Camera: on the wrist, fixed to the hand. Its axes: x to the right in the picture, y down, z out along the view.
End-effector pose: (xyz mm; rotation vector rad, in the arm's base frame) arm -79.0 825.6 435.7 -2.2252 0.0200 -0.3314
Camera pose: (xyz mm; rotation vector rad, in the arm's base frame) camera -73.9 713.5 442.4 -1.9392 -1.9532 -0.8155
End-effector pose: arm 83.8 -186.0 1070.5 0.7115 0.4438 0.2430
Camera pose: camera 56.1 -79.2 1048.9 0.0661 0.5792 -1.2866
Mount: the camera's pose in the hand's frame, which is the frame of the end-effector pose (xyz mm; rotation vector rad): 20.9 65.7 -88.8 -0.1707 -0.2901 -1.5902
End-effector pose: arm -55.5 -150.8 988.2 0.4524 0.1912 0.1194
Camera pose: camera -58.5 -51.4 935.8 0.0450 0.2065 -1.4693
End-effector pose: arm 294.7 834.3 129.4 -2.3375 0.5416 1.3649
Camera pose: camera 336.3 730.8 143.2 -1.6418 -1.2930 0.8002
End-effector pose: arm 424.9 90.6 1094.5 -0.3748 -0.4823 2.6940
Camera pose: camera 413.9 66.6 985.2 0.3027 -0.6705 1.1437
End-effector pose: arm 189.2 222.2 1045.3 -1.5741 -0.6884 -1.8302
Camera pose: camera 176.9 110.6 1051.7 0.8724 1.5225 1.6505
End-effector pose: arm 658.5 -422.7 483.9 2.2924 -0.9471 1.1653
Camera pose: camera 571.3 -422.2 554.8 2.0828 0.7212 0.0318
